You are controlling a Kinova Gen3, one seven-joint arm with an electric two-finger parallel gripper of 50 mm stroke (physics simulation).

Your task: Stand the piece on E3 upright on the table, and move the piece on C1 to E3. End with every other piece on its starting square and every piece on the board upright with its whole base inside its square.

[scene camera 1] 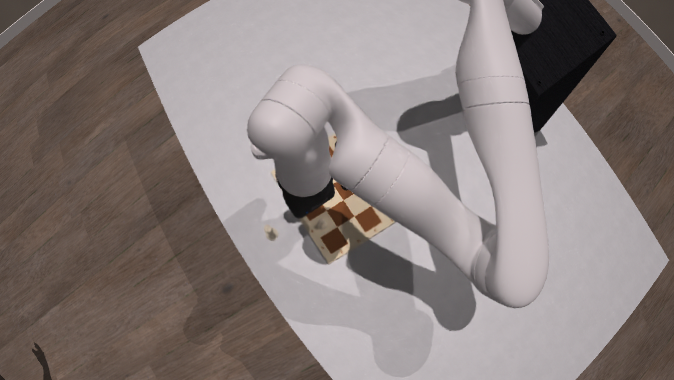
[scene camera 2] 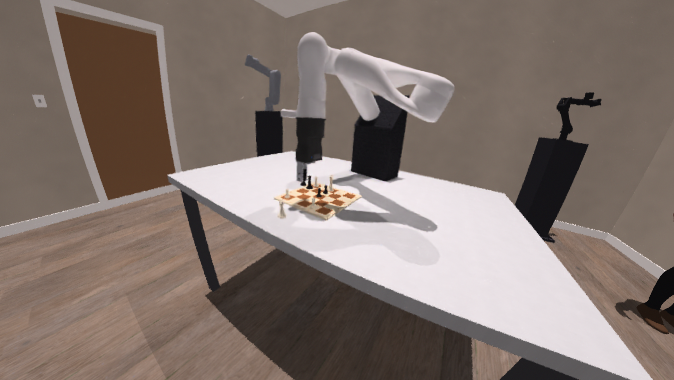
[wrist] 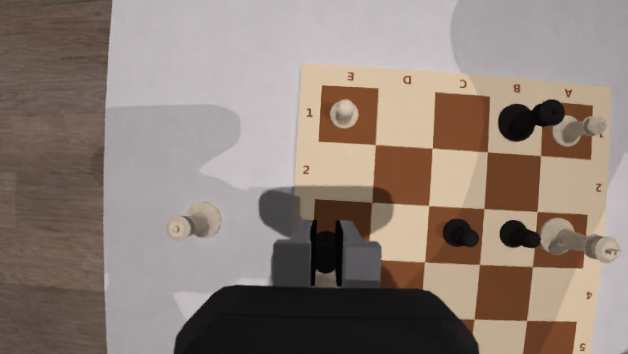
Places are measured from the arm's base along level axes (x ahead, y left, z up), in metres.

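Pixels of known places: gripper, between the fingertips: [scene camera 2: 301, 180] [wrist: 325, 243]; arm's base, origin of its link: [scene camera 1: 521, 13] [scene camera 2: 370, 113].
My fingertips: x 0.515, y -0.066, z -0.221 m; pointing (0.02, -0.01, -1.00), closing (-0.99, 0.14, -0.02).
Note:
Ahead of a thing's pixels: the offset from my fingertips to its top centre. "spot": to the spot under its first point.
My gripper [scene camera 2: 301, 175] [wrist: 325, 243] is shut on a small black piece @(0.006 m left, 0.001 m ahead, 0.019 m up) [scene camera 2: 304, 177] [wrist: 326, 255] and holds it raised above the E3 area of the board @(0.019 m left, 0.084 m back, 0.078 m down) [scene camera 1: 328, 257] [scene camera 2: 327, 216] [wrist: 309, 76]. The fingers are hidden in the scene camera 1 view. Square C1 @(spot: 0.056 m right, 0.097 m back, 0.078 m down) [wrist: 461, 122] is bare. The visible part of square E3 @(spot: 0.007 m right, 0.011 m back, 0.078 m down) [wrist: 342, 210] is bare, in the gripper's shadow. A pale piece @(0.011 m right, 0.086 m ahead, 0.031 m down) [scene camera 1: 270, 232] [scene camera 2: 282, 211] [wrist: 204, 220] stands upright on the table, off the board's E side.
A white piece @(0.042 m left, 0.001 m ahead, 0.046 m down) [scene camera 1: 320, 225] [scene camera 2: 313, 202] stands on E4. Another @(0.070 m right, 0.019 m back, 0.046 m down) [scene camera 2: 287, 194] [wrist: 344, 114] stands on E1. Black pieces stand on C3 @(0.017 m left, 0.085 m back, 0.046 m down) [wrist: 458, 233], B3 @(0.023 m left, 0.124 m back, 0.046 m down) [wrist: 514, 234] and B1 @(0.052 m right, 0.135 m back, 0.025 m down) [wrist: 516, 122]. White pieces stand on A1 @(0.042 m right, 0.171 m back, 0.034 m down) [wrist: 566, 131] and A3 @(0.029 m left, 0.155 m back, 0.014 m down) [wrist: 557, 236].

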